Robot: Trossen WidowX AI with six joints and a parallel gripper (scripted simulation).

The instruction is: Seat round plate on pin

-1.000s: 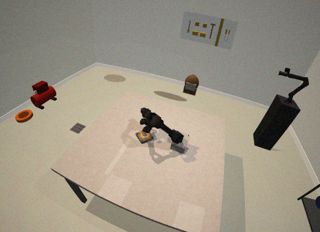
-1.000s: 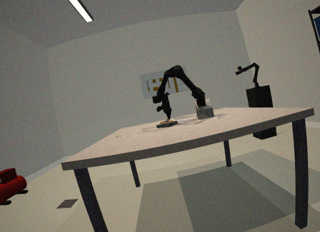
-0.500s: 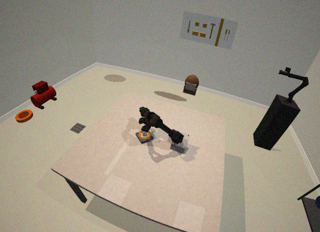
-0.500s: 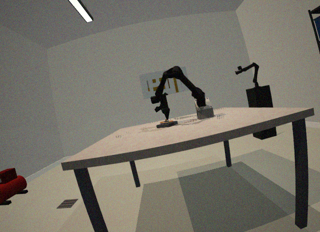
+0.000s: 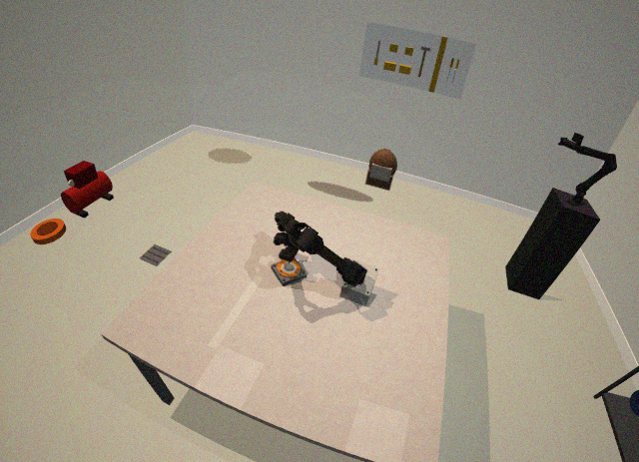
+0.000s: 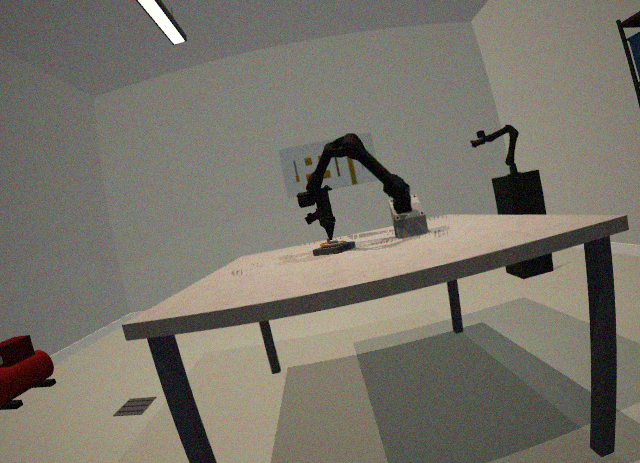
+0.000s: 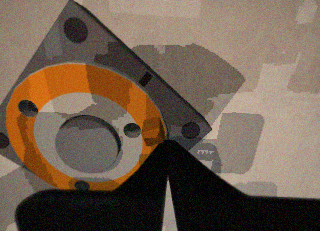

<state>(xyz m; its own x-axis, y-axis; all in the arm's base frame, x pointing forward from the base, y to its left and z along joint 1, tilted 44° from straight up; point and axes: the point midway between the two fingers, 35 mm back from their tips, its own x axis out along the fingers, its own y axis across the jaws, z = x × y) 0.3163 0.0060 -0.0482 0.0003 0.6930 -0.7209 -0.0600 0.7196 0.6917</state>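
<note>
The grey square base is 10 mm behind my gripper tip, 50 mm to the left of it and 20 mm below it.
</note>
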